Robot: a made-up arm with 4 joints.
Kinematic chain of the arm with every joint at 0, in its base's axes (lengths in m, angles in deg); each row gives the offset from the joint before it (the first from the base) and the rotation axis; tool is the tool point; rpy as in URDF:
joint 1: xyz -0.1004 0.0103 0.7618 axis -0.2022 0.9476 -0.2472
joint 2: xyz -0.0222 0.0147 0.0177 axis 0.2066 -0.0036 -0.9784
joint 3: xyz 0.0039 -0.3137 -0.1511 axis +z
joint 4: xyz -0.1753 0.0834 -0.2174 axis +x
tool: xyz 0.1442 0.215 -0.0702 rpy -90 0 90
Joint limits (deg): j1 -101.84..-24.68 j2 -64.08..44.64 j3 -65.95..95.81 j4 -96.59..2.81
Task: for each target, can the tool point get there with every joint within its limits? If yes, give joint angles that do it. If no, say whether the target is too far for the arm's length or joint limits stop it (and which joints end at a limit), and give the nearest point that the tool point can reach.
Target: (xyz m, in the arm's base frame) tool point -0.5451 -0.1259 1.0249
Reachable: no: joint limits stop it (at a limit: joint 1, joint 3, joint 4) | nearest point 0.1777 0.2418 1.1116 | short by 0.816 m
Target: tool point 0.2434 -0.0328 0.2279
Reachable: yes | joints -48.52 29.35 -17.64 -88.49
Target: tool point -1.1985 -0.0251 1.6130
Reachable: no: too far | nearest point 0.1594 0.2834 1.0978 | short by 1.485 m
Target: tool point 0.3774 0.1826 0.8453
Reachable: yes | joints -79.55 -35.85 -45.89 -17.84
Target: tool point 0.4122 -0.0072 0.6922
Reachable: yes | joints -82.78 -52.99 23.81 -23.08
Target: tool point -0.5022 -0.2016 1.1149
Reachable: no: joint limits stop it (at a limit: joint 1, joint 3, joint 4) | nearest point 0.2001 0.1992 1.1166 | short by 0.809 m
